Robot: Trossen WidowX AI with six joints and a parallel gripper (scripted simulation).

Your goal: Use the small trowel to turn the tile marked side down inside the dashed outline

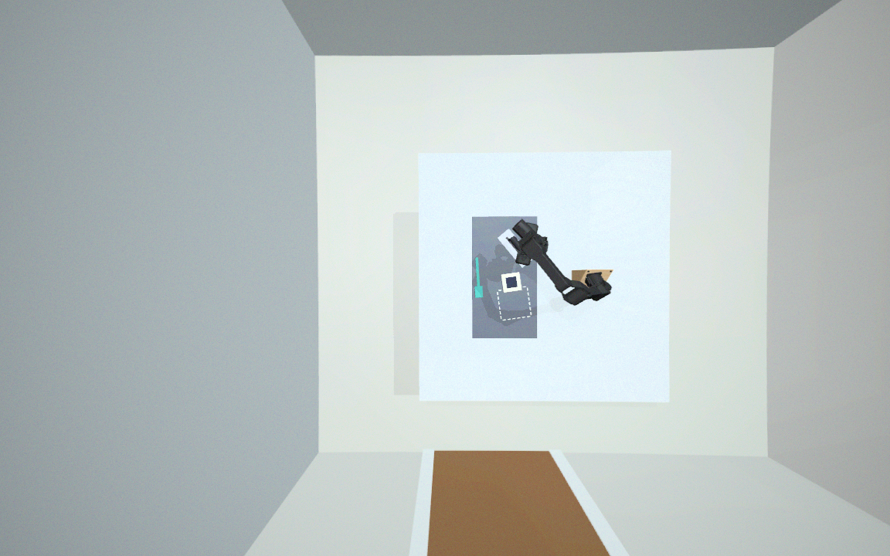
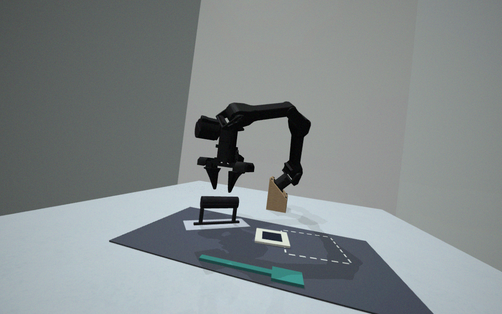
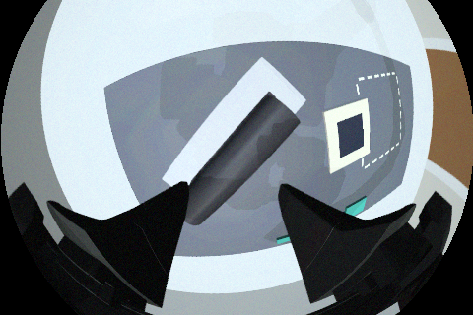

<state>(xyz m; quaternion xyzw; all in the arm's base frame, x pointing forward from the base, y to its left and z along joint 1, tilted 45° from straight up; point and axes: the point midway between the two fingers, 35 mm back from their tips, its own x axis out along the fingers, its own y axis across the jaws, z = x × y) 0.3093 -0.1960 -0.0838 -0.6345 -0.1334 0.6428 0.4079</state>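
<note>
My gripper tip is 140 mm to the right of the dark mat, 130 mm above it and 80 mm short of it. The rest, counted from my gripper tip: teal trowel: 220 mm ahead, 140 mm to the left, 100 mm below; cream tile: 170 mm to the left, 100 mm below, 50 mm ahead.
</note>
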